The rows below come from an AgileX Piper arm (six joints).
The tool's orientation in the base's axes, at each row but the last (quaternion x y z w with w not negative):
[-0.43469 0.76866 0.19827 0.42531]
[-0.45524 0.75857 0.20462 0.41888]
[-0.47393 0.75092 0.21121 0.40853]
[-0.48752 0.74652 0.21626 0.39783]
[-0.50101 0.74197 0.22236 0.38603]
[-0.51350 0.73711 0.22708 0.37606]
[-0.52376 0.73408 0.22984 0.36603]
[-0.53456 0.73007 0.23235 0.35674]
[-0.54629 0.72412 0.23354 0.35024]
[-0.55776 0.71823 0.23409 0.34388]
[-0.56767 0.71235 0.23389 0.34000]
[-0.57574 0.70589 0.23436 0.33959]
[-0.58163 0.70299 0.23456 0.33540]
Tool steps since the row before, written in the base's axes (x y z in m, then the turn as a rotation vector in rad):
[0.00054 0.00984 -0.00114 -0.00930 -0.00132 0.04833]
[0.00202 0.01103 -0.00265 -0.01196 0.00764 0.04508]
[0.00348 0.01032 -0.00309 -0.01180 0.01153 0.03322]
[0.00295 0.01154 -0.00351 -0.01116 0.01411 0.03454]
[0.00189 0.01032 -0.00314 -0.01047 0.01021 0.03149]
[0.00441 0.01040 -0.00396 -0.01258 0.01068 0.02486]
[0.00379 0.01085 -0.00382 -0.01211 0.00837 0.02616]
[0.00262 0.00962 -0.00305 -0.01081 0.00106 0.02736]
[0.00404 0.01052 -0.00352 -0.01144 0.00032 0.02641]
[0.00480 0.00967 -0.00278 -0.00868 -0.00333 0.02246]
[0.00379 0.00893 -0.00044 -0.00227 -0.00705 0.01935]
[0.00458 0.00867 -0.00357 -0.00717 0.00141 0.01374]
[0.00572 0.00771 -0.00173 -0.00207 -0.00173 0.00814]
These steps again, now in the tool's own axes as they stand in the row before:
[-0.00411 0.00497 0.00754 -0.03685 0.00393 -0.03241]
[-0.00402 0.00398 0.01004 -0.03821 0.01095 -0.02557]
[-0.00381 0.00190 0.01049 -0.03069 0.01343 -0.01592]
[-0.00420 0.00255 0.01140 -0.03332 0.01388 -0.01462]
[-0.00378 0.00257 0.00995 -0.02880 0.01187 -0.01534]
[-0.00381 -0.00005 0.01135 -0.02345 0.01434 -0.01161]
[-0.00424 0.00037 0.01134 -0.02316 0.01304 -0.01394]
[-0.00402 0.00073 0.00959 -0.01982 0.00942 -0.01962]
[-0.00456 -0.00061 0.01087 -0.01853 0.00984 -0.01970]
[-0.00477 -0.00189 0.00990 -0.01360 0.00640 -0.01910]
[-0.00594 -0.00145 0.00754 -0.00965 -0.00056 -0.01833]
[-0.00348 -0.00227 0.00957 -0.01045 0.00646 -0.00955]
[-0.00437 -0.00383 0.00784 -0.00471 0.00116 -0.00707]

